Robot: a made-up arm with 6 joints. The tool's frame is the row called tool. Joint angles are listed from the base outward.
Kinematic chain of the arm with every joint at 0, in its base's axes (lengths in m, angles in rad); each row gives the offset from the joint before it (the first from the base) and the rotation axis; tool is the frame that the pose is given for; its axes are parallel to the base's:
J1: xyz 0 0 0.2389 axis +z
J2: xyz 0 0 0 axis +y
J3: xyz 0 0 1.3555 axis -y
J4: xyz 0 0 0 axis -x
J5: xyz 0.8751 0 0 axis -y
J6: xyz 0 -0.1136 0 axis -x
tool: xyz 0 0 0
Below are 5 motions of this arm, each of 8 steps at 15 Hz.
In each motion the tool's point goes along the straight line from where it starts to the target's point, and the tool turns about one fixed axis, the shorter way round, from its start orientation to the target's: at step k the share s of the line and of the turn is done. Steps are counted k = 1, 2, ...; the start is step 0. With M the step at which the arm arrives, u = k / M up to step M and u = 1 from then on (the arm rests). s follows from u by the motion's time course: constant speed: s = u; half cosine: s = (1 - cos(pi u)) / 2; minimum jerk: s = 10 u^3 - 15 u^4 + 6 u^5.
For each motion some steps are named. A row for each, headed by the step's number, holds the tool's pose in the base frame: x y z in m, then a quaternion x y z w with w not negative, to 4 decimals.
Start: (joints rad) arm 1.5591 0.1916 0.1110 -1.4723 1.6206 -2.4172
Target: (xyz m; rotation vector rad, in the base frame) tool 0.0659 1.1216 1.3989 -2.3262 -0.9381 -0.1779
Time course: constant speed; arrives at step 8
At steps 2, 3, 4, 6, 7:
2: 0.0347 1.1212 1.3896 -0.9262 -0.0864 -0.0606 0.3620
3: 0.0399 1.1213 1.3911 -0.9234 -0.1322 -0.0621 0.3550
4: 0.0451 1.1213 1.3927 -0.9187 -0.1777 -0.0634 0.3471
6: 0.0555 1.1215 1.3958 -0.9032 -0.2674 -0.0656 0.3292
7: 0.0607 1.1215 1.3973 -0.8926 -0.3115 -0.0665 0.3191

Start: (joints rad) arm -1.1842 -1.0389 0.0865 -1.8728 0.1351 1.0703
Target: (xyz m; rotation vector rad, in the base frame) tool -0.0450 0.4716 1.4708 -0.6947 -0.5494 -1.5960
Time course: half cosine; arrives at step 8
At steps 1, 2, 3, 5, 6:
1: -0.2231 0.6479 1.6618 0.0134 -0.6048 -0.3245 0.7272
2: -0.2030 0.6281 1.6403 -0.0242 -0.5730 -0.3753 0.7282
3: -0.1730 0.5983 1.6081 -0.0801 -0.5202 -0.4478 0.7228
5: -0.1021 0.5282 1.5321 -0.2074 -0.3737 -0.5976 0.6784
6: -0.0721 0.4984 1.4999 -0.2580 -0.3040 -0.6504 0.6466

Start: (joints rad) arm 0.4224 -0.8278 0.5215 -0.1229 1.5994 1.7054
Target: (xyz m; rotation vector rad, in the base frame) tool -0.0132 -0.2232 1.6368 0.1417 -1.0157 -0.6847
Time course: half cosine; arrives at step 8
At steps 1, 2, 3, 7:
1: -0.6513 -0.4199 1.9925 0.1037 -0.6397 -0.7042 0.2900
2: -0.5794 -0.3977 1.9524 0.1017 -0.6355 -0.6748 0.3612
3: -0.4718 -0.3646 1.8924 0.0976 -0.6221 -0.6233 0.4636
7: -0.0384 -0.2310 1.6509 0.0687 -0.4877 -0.3405 0.8009

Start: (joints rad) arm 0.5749 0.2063 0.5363 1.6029 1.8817 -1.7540
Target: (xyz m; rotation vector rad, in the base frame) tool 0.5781 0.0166 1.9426 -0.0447 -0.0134 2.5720
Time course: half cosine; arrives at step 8
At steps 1, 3, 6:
1: 0.8829 0.5626 1.9561 -0.0790 -0.0342 0.9364 0.3403
3: 0.7972 0.4090 1.9523 -0.0615 -0.0260 0.9438 0.3238
6: 0.6245 0.0997 1.9447 -0.0262 -0.0095 0.9566 0.2900

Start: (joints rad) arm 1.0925 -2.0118 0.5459 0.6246 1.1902 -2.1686
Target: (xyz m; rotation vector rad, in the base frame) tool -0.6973 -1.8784 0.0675 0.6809 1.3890 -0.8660
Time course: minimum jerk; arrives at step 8
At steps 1, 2, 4, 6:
1: -0.8331 -1.8124 0.0870 0.0050 0.6978 -0.6458 0.3098
2: -0.8210 -1.8183 0.0853 0.0323 0.6974 -0.6283 0.3433
4: -0.7663 -1.8449 0.0774 0.1543 0.6763 -0.5325 0.4850
6: -0.7116 -1.8715 0.0696 0.2693 0.6251 -0.4130 0.6051

